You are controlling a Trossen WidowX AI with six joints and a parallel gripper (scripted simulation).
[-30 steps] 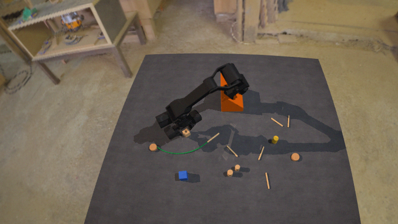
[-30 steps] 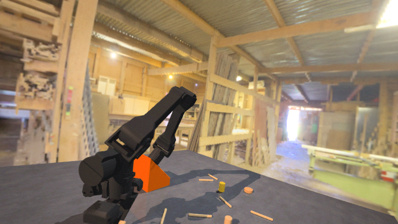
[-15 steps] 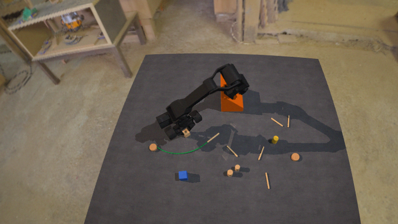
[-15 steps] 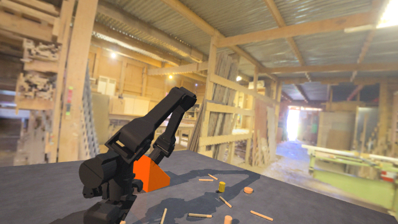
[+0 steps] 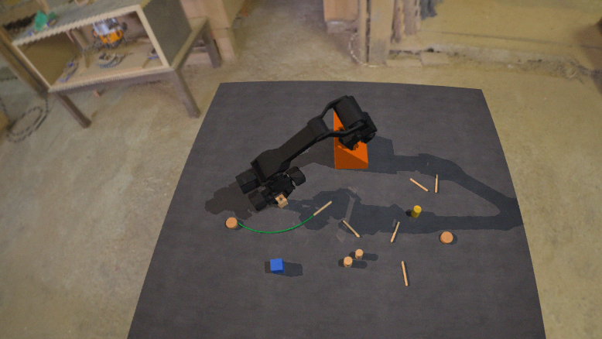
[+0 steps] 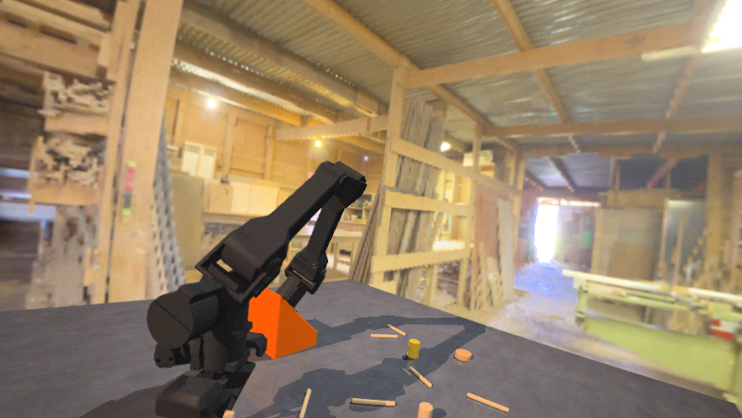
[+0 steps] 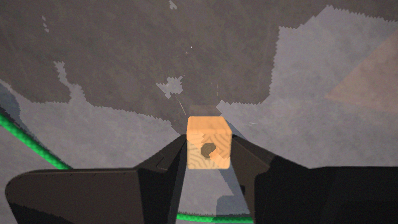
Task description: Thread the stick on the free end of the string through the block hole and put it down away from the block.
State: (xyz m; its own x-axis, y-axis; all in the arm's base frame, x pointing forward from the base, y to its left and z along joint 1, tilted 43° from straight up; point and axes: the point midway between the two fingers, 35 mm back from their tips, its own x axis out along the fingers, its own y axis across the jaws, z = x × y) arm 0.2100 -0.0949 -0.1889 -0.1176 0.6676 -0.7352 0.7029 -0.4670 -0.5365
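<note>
Right now the thin wooden stick is 1 cm ahead of my gripper tip, 13 cm to the left of it and 2 cm below it. From my gripper tip the other things lie so: blue cube: 23 cm ahead, 4 cm to the left; wooden block: right at my gripper tip; round wooden button: 10 cm ahead, 16 cm to the right, 1 cm below.
</note>
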